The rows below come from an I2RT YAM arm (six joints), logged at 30 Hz.
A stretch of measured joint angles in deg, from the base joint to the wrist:
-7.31 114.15 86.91 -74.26 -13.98 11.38
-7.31 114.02 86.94 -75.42 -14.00 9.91
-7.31 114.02 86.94 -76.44 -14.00 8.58
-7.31 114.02 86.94 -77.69 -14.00 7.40
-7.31 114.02 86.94 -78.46 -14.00 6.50
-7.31 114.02 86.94 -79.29 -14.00 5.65
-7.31 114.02 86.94 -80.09 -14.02 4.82
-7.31 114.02 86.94 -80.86 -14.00 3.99
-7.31 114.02 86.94 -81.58 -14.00 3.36
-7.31 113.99 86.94 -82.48 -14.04 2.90
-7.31 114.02 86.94 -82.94 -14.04 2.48
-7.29 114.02 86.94 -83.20 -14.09 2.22
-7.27 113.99 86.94 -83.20 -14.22 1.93
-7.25 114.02 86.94 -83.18 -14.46 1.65
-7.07 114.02 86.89 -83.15 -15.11 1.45
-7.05 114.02 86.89 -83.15 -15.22 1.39
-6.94 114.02 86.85 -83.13 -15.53 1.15
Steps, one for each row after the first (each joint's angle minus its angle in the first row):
0.00 -0.13 0.03 -1.16 -0.02 -1.47
0.00 -0.13 0.03 -2.18 -0.02 -2.80
0.00 -0.13 0.03 -3.43 -0.02 -3.98
0.00 -0.13 0.03 -4.20 -0.02 -4.88
0.00 -0.13 0.03 -5.03 -0.02 -5.73
0.00 -0.13 0.03 -5.83 -0.04 -6.56
0.00 -0.13 0.03 -6.60 -0.02 -7.39
0.00 -0.13 0.03 -7.32 -0.02 -8.02
0.00 -0.16 0.03 -8.22 -0.06 -8.48
0.00 -0.13 0.03 -8.68 -0.06 -8.90
0.02 -0.13 0.03 -8.94 -0.11 -9.16
0.04 -0.16 0.03 -8.94 -0.24 -9.45
0.06 -0.13 0.03 -8.92 -0.48 -9.73
0.24 -0.13 -0.02 -8.89 -1.13 -9.93
0.26 -0.13 -0.02 -8.89 -1.24 -9.99
0.37 -0.13 -0.06 -8.87 -1.55 -10.23

